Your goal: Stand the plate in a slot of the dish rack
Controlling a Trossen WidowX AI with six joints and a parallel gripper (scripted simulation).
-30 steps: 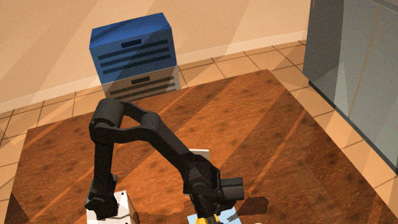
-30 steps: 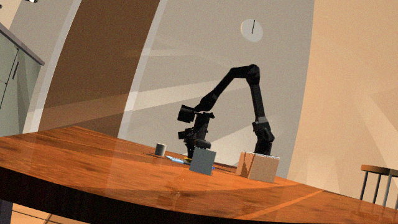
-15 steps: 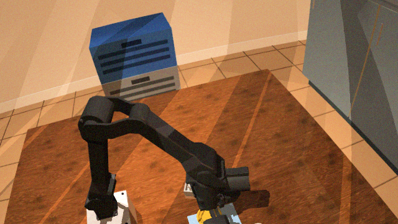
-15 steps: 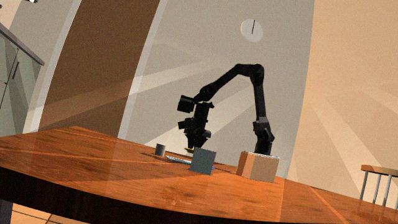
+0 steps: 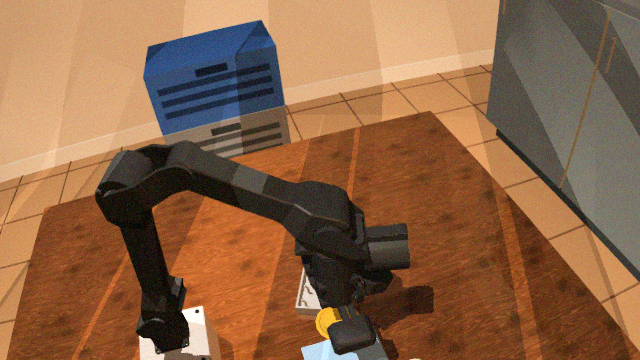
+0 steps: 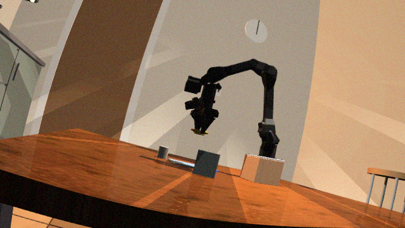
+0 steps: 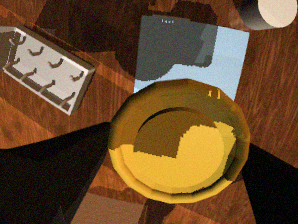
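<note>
Right now the dish rack is 180 mm to the left of my gripper tip, 120 mm below it and 10 mm ahead of it. Round my gripper tip: yellow plate 10 mm above; then blue spoon 140 mm below, 110 mm behind, 10 mm to the right; then light blue mat 140 mm below, 10 mm to the right.
</note>
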